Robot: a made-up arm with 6 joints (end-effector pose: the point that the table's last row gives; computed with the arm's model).
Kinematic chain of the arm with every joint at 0, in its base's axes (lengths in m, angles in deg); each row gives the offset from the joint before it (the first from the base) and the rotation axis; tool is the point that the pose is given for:
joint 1: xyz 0 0 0.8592 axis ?
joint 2: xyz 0.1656 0 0 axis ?
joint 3: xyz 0 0 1.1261 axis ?
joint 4: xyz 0 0 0.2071 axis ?
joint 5: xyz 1.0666 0 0 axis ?
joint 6: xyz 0.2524 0 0 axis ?
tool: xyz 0 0 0
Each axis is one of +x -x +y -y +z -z.
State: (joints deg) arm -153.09 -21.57 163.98 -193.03 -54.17 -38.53
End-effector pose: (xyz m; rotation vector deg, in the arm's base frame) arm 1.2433 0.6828 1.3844 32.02 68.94 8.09
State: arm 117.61 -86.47 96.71 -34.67 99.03 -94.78
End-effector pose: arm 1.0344 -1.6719 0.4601 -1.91 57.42 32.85
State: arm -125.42 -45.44 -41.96 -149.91 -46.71 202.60
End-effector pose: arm -0.2602 -0.5247 2.0900 -81.89 24.81 -104.28
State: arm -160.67 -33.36 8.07 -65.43 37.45 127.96
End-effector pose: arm -0.3454 0.0268 2.8412 45.73 -44.80 125.33
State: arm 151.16 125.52 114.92 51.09 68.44 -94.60
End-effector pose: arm -2.0914 0.9431 0.3402 -27.36 -48.78 -134.32
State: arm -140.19 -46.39 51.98 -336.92 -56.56 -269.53
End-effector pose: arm 0.5912 0.6002 2.8268 54.66 -99.08 116.36
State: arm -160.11 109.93 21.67 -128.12 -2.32 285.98
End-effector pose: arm -1.3867 -0.5103 -0.8364 -0.49 92.27 -4.00
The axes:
joint 1: +z
joint 2: +y
joint 3: -y
joint 4: -x
joint 5: -y
joint 6: -x

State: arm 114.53 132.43 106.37 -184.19 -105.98 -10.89
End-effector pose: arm -0.8515 1.9086 0.0648 -51.85 -87.48 -36.53
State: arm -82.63 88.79 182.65 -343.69 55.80 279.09
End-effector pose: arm 0.1612 -0.7894 2.0613 -59.81 -81.33 33.43
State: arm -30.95 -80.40 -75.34 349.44 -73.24 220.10
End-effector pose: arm 0.1882 -0.0612 1.1171 143.80 4.09 -93.54
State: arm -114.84 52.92 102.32 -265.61 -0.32 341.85
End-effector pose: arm -0.7427 -1.6012 2.6745 -94.18 48.21 -121.19
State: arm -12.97 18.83 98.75 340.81 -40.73 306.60
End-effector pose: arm 0.6928 -0.1040 3.1725 56.38 -34.70 22.78
